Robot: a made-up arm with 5 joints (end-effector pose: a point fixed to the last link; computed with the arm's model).
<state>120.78 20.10 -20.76 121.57 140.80</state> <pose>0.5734 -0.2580 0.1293 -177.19 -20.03 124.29</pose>
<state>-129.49 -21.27 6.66 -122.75 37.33</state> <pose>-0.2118 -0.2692 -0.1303 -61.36 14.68 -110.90</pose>
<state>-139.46 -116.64 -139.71 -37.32 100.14</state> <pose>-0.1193 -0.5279 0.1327 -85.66 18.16 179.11</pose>
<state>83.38 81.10 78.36 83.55 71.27</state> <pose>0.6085 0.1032 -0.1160 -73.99 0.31 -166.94</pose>
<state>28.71 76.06 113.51 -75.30 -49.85</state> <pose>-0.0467 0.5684 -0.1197 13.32 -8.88 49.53</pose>
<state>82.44 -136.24 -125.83 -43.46 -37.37</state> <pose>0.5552 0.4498 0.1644 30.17 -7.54 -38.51</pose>
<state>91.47 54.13 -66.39 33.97 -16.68</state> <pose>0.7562 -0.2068 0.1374 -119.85 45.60 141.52</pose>
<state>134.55 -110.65 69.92 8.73 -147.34</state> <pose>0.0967 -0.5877 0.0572 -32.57 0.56 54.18</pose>
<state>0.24 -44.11 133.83 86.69 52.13</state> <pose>0.1727 0.6132 0.2682 125.81 -0.12 -93.55</pose>
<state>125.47 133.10 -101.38 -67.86 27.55</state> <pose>0.2207 -0.5659 -0.2193 -155.17 -17.86 -22.17</pose>
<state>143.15 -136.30 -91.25 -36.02 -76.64</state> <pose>0.5915 -0.2692 0.0240 46.14 -34.92 -97.33</pose>
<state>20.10 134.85 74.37 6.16 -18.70</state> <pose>0.1877 0.7388 0.3027 7.97 59.90 -32.46</pose>
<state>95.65 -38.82 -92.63 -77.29 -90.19</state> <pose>0.4362 -0.1300 0.4691 143.32 10.23 -13.24</pose>
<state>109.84 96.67 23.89 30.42 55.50</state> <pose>0.6952 -0.1000 0.1792 -114.03 55.46 -173.08</pose>
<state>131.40 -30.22 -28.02 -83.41 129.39</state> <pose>0.3233 -0.2662 0.0062 -131.58 -0.25 -47.99</pose>
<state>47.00 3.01 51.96 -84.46 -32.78</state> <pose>0.1932 0.4454 -0.1878 -16.04 -4.18 39.36</pose>
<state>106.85 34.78 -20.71 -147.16 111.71</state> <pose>0.4656 -0.0799 0.0622 -73.45 -43.82 24.43</pose>
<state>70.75 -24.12 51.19 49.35 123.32</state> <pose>0.5912 0.0131 -0.1802 -52.38 -39.06 -148.47</pose>
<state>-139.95 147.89 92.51 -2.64 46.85</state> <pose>-0.2398 -0.6854 0.2418 -43.03 55.29 144.59</pose>
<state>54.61 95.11 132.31 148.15 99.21</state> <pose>0.4780 0.2573 -0.1393 -77.38 30.90 163.34</pose>
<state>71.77 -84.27 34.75 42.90 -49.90</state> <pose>0.7015 0.1733 0.0022 179.08 -39.83 170.66</pose>
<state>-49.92 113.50 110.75 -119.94 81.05</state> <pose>-0.4213 0.1145 -0.0998 -78.67 -1.37 169.83</pose>
